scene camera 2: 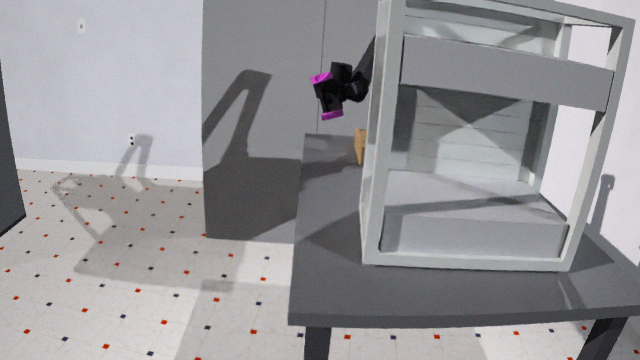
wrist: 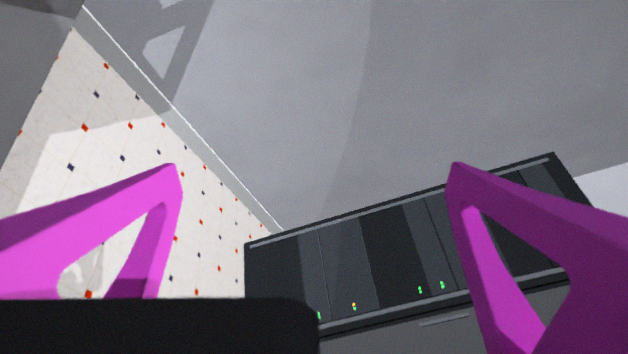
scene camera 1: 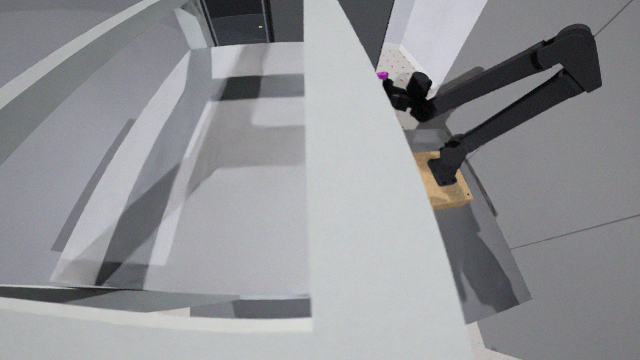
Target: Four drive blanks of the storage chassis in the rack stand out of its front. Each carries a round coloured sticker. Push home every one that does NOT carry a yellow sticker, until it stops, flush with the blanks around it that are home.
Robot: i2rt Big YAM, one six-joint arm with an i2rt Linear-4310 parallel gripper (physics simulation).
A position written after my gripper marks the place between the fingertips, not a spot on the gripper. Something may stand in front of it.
I see my gripper [scene camera 2: 319,99] and a rack [scene camera 1: 266,171].
The rack is seen too in scene camera 2 [scene camera 2: 458,136]. My gripper also shows in the wrist view [wrist: 313,178]. The wrist view misses the rack: it is out of frame.
